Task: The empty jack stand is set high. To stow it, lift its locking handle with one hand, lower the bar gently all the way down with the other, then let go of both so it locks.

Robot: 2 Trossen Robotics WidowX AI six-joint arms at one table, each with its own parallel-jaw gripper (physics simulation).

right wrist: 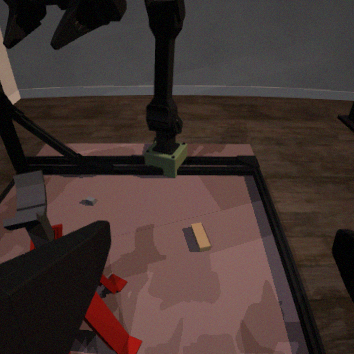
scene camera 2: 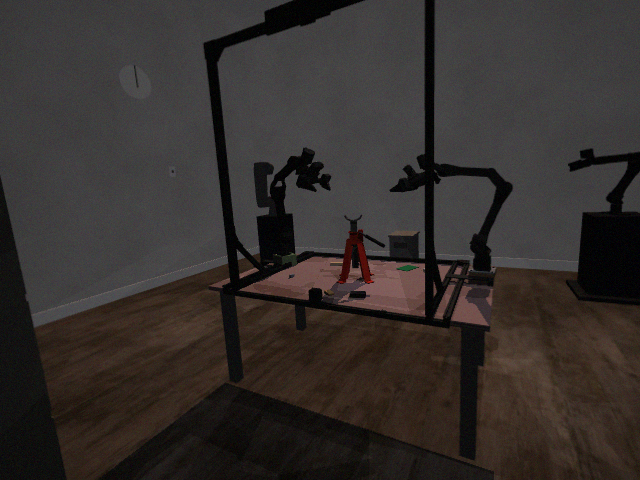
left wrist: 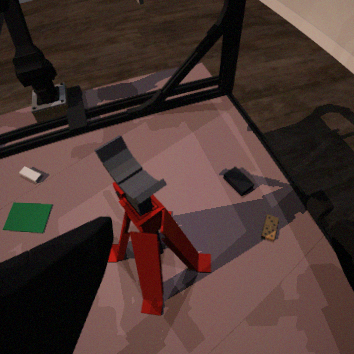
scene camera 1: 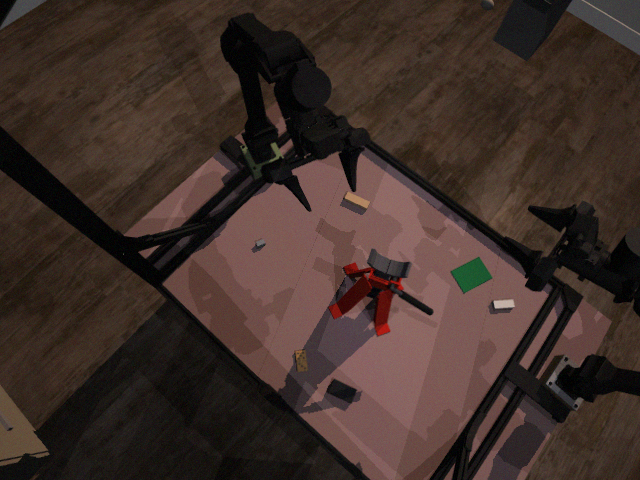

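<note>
The red jack stand (scene camera 1: 383, 281) (scene camera 2: 361, 256) (left wrist: 148, 270) (right wrist: 111, 325) stands upright on the table. Its grey curved saddle (scene camera 1: 388, 264) (scene camera 2: 353, 220) (left wrist: 125, 170) (right wrist: 30, 192) sits on the raised bar (scene camera 2: 353, 226). The black locking handle (scene camera 1: 413, 301) (scene camera 2: 374, 240) slopes down and out to the right in both scene views; it does not show in the wrist views. My left gripper (scene camera 1: 332, 200) (scene camera 2: 321, 189) (right wrist: 27, 46) is open and empty, apart from the stand, up and left of it. My right gripper (scene camera 1: 517, 223) (scene camera 2: 397, 188) is open and empty, apart from the stand, up and right of it.
Around the stand lie a wooden block (scene camera 1: 356, 200) (right wrist: 201, 236), green square (scene camera 1: 470, 274) (left wrist: 27, 217), white block (scene camera 1: 503, 304) (left wrist: 31, 174), spotted tan block (scene camera 1: 301, 360) (left wrist: 270, 228), black block (scene camera 1: 342, 390) (left wrist: 239, 181) and small grey piece (scene camera 1: 260, 242) (right wrist: 90, 201). A black frame (scene camera 2: 429, 129) edges the table.
</note>
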